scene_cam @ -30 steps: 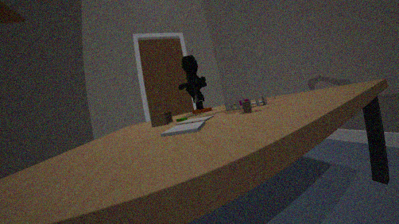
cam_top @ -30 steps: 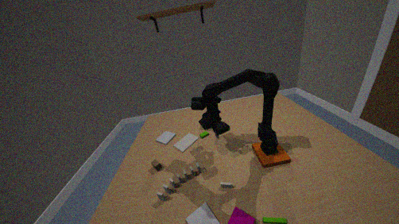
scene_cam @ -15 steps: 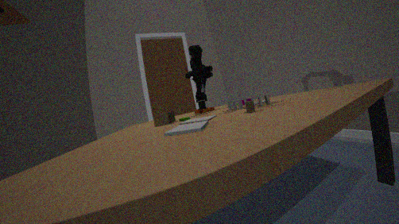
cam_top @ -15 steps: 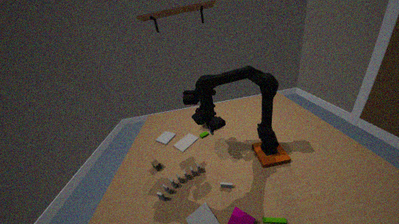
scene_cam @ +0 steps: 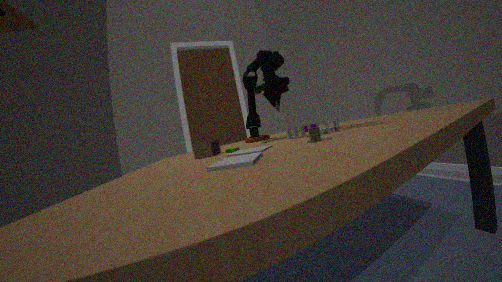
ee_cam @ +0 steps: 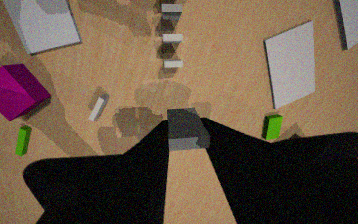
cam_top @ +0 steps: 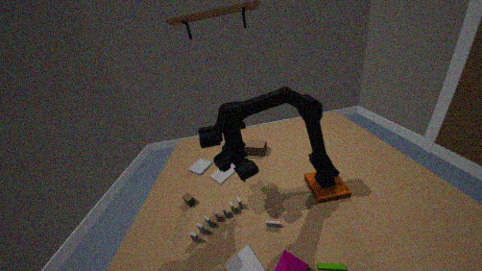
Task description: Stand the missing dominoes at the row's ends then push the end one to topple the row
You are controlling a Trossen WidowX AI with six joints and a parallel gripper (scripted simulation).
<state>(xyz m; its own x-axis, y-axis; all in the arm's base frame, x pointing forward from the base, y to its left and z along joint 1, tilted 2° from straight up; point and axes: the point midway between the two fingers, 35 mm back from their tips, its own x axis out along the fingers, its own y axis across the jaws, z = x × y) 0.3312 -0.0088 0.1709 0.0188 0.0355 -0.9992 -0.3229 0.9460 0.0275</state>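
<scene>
The magenta block lies 260 mm to the left of my gripper tip, 140 mm below it and 80 mm behind it. From my gripper tip the other things lie so: green block 240 mm to the right, 150 mm below, 30 mm behind; white flat tile 220 mm to the left, 150 mm below, 50 mm ahead; white sheet 210 mm to the right, 150 mm below, 100 mm ahead.
</scene>
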